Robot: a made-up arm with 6 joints. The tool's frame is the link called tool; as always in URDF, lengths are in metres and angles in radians. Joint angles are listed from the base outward.
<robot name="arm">
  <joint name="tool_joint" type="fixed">
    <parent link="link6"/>
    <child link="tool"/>
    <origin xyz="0 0 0" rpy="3.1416 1.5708 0"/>
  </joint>
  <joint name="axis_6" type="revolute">
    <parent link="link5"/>
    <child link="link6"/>
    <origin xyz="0 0 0.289" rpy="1.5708 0 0"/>
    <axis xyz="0 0 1"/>
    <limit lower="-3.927" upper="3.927"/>
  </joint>
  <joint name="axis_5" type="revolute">
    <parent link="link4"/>
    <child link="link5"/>
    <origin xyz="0 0 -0.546" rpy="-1.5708 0 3.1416"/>
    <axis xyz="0 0 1"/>
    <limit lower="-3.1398" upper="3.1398"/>
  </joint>
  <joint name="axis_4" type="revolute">
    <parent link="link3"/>
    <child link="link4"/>
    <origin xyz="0 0 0" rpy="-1.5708 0 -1.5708"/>
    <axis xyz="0 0 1"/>
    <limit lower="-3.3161" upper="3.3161"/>
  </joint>
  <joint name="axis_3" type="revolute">
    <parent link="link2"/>
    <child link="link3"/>
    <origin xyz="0.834 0 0" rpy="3.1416 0 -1.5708"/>
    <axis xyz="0 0 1"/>
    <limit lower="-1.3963" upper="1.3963"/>
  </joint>
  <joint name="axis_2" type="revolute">
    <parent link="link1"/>
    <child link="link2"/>
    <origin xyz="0 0 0" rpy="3.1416 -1.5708 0"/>
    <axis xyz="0 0 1"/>
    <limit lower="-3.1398" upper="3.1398"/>
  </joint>
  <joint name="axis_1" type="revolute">
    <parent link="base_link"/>
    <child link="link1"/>
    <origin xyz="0 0 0.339" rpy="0 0 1.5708"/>
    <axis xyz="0 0 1"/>
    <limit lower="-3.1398" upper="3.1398"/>
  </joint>
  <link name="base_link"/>
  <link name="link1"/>
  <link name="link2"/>
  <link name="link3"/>
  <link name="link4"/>
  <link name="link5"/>
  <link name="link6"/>
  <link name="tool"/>
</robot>
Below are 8 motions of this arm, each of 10 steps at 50 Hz.
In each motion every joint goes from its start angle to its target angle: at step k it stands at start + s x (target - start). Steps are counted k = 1, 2, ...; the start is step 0. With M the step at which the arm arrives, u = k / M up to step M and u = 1 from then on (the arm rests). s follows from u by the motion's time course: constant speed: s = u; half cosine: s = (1 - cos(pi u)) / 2; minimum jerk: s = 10 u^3 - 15 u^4 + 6 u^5.
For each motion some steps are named. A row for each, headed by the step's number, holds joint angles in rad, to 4 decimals.
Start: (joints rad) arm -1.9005 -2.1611 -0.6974 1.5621 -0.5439 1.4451
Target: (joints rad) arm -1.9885 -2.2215 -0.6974 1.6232 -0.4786 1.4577
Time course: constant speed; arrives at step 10
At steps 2, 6, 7, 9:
2: -1.9181 -2.1732 -0.6974 1.5743 -0.5308 1.4476
6: -1.9533 -2.1973 -0.6974 1.5988 -0.5047 1.4527
7: -1.9621 -2.2034 -0.6974 1.6049 -0.4982 1.4539
9: -1.9797 -2.2155 -0.6974 1.6171 -0.4851 1.4564

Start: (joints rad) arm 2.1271 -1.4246 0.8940 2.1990 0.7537 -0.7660
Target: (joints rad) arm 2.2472 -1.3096 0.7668 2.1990 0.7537 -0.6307
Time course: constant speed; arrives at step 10
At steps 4, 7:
4: 2.1751 -1.3786 0.8431 2.1990 0.7537 -0.7119
7: 2.2112 -1.3441 0.8050 2.1990 0.7537 -0.6713

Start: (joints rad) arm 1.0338 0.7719 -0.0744 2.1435 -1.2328 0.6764
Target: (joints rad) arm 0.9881 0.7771 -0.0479 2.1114 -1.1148 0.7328
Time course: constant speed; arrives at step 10
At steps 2, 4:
2: 1.0247 0.7729 -0.0691 2.1371 -1.2092 0.6877
4: 1.0155 0.7740 -0.0638 2.1307 -1.1856 0.6990

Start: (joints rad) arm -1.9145 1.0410 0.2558 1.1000 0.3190 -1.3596
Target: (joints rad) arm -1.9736 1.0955 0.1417 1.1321 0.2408 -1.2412
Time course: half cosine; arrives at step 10
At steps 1, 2, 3, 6, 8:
1: -1.9159 1.0423 0.2530 1.1008 0.3171 -1.3567
2: -1.9201 1.0462 0.2449 1.1031 0.3115 -1.3483
3: -1.9267 1.0522 0.2323 1.1066 0.3029 -1.3352
6: -1.9532 1.0767 0.1811 1.1210 0.2678 -1.2821
8: -1.9680 1.0903 0.1526 1.1290 0.2483 -1.2525

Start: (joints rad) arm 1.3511 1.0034 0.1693 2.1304 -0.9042 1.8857
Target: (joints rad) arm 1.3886 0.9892 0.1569 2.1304 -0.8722 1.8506
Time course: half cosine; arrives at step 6
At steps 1, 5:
1: 1.3536 1.0024 0.1685 2.1304 -0.9021 1.8833
5: 1.3861 0.9902 0.1577 2.1304 -0.8743 1.8530

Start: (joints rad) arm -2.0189 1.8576 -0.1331 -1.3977 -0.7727 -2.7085
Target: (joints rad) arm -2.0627 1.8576 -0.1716 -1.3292 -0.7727 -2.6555
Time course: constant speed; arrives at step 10
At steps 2, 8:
2: -2.0277 1.8576 -0.1408 -1.3840 -0.7727 -2.6979
8: -2.0539 1.8576 -0.1639 -1.3429 -0.7727 -2.6661

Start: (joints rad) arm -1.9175 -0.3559 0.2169 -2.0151 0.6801 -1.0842
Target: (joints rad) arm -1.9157 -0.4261 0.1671 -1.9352 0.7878 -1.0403
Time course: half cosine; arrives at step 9
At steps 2, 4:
2: -1.9173 -0.3641 0.2111 -2.0058 0.6927 -1.0791
4: -1.9168 -0.3849 0.1963 -1.9821 0.7246 -1.0661

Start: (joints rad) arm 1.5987 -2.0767 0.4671 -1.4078 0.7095 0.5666
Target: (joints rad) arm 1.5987 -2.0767 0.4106 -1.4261 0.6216 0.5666
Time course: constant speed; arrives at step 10
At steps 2, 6, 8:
2: 1.5987 -2.0767 0.4558 -1.4115 0.6919 0.5666
6: 1.5987 -2.0767 0.4332 -1.4188 0.6568 0.5666
8: 1.5987 -2.0767 0.4219 -1.4224 0.6392 0.5666

